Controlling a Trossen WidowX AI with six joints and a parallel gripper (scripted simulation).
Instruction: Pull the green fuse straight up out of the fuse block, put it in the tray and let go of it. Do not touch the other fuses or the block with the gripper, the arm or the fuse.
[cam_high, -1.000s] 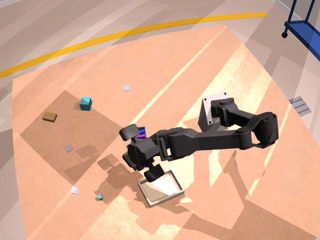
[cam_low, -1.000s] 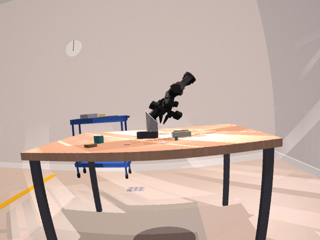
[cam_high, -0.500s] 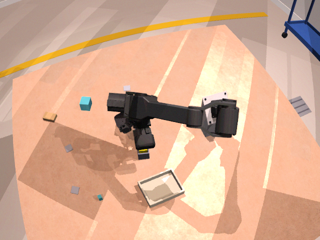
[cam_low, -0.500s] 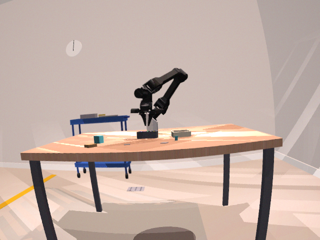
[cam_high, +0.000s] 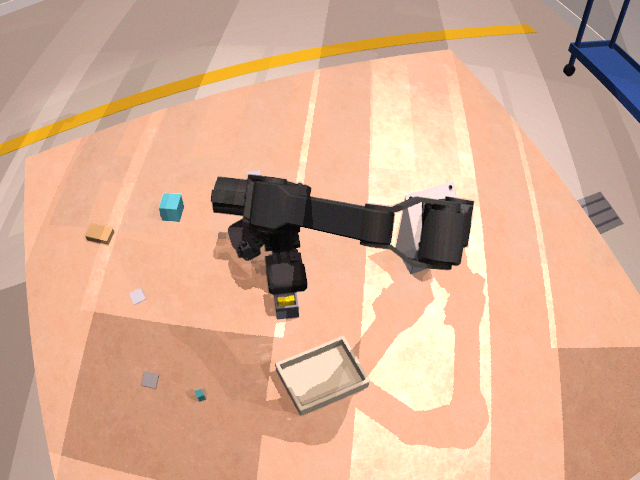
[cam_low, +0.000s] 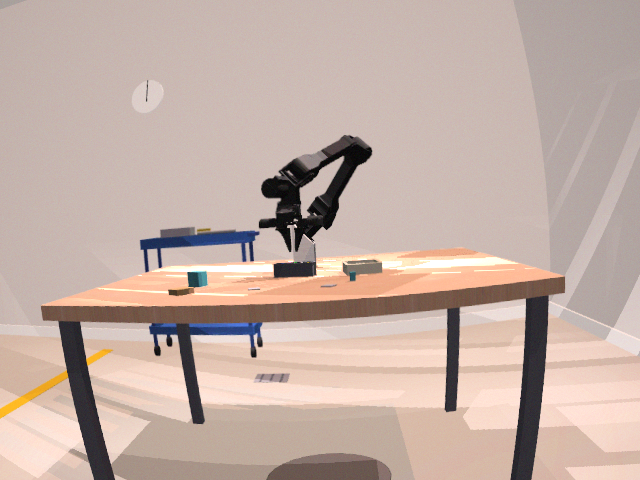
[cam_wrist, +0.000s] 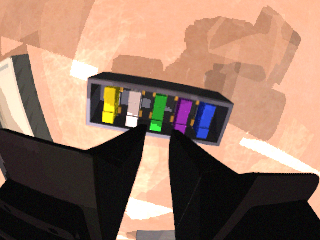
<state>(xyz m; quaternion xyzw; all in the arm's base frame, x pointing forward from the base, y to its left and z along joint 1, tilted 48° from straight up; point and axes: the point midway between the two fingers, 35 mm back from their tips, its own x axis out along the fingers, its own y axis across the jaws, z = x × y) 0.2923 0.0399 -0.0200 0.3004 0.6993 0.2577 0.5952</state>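
My gripper tip is now 50 mm above the green fuse. Also, from my gripper tip: purple fuse: 50 mm below, 20 mm to the right; then blue fuse: 50 mm below, 40 mm to the right; then white fuse: 50 mm below, 20 mm to the left.
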